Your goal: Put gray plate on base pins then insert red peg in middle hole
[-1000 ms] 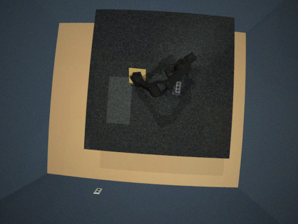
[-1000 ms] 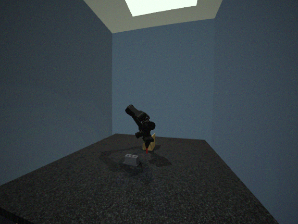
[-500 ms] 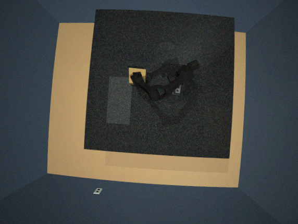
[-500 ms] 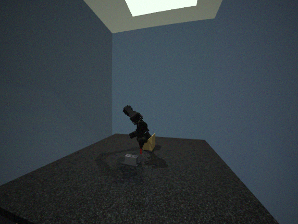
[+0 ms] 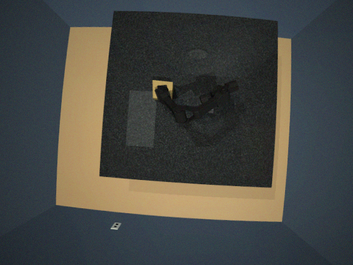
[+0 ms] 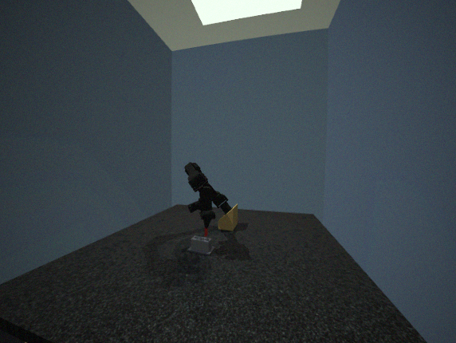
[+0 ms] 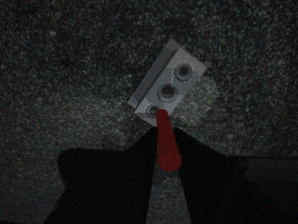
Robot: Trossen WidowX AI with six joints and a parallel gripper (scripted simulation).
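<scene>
Right now the gray plate is 2 cm to the right of my gripper tip and 7 cm below it. From my gripper tip the other things lie so: red peg (right at my gripper tip).
</scene>
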